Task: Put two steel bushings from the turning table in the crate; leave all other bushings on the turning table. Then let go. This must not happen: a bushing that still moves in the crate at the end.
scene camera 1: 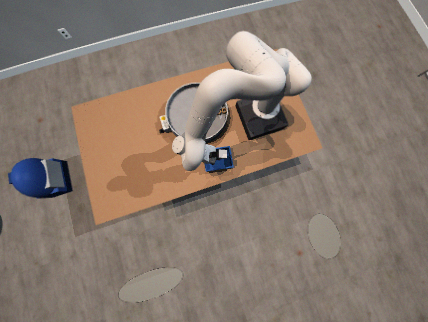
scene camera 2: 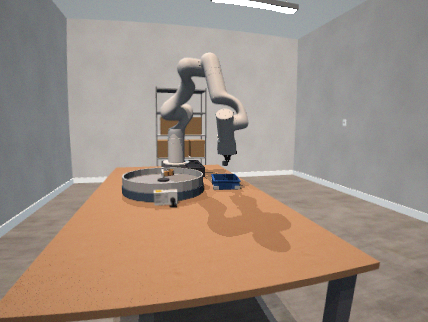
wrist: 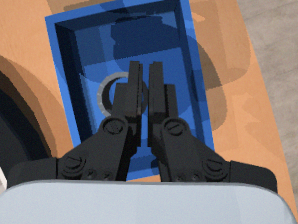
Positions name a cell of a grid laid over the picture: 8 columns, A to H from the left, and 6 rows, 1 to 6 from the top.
Scene:
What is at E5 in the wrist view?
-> The gripper.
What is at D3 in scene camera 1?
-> A grey turning table.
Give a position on a blue crate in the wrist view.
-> C2

